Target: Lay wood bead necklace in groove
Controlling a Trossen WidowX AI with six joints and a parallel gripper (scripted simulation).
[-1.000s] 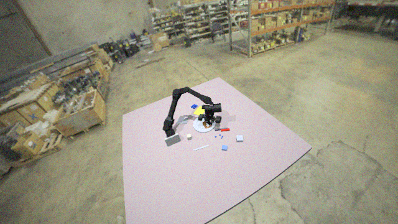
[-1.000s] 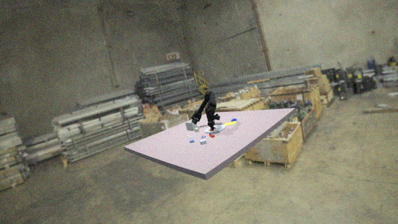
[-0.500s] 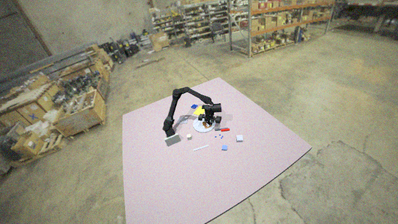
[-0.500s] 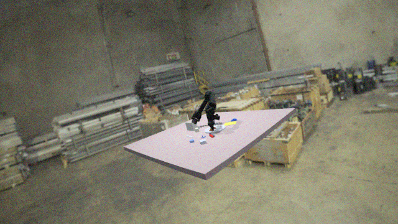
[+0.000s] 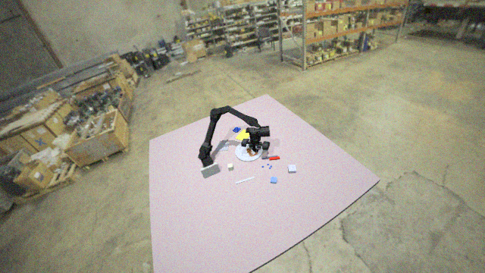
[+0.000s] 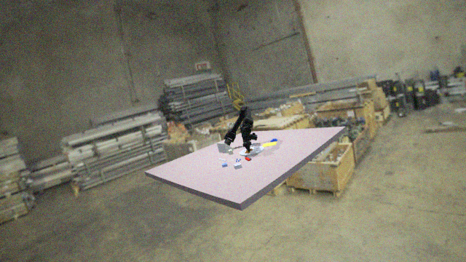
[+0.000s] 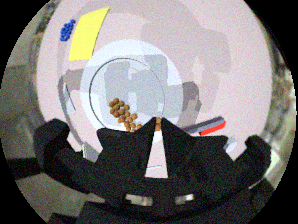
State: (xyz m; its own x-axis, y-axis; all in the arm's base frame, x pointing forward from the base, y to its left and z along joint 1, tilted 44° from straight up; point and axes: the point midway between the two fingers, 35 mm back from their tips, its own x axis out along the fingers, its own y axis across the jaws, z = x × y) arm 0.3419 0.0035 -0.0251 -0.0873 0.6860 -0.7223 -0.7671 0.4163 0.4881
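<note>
The red-handled tool lies 90 mm to the right of my gripper tip, 80 mm ahead of it and 10 mm below it. The rest, counted from my gripper tip: white stick: 170 mm to the right, 150 mm behind, 20 mm below; cream cube: 210 mm behind, 40 mm to the right; yellow sheet: 240 mm to the left, 20 mm below, 20 mm behind.
</note>
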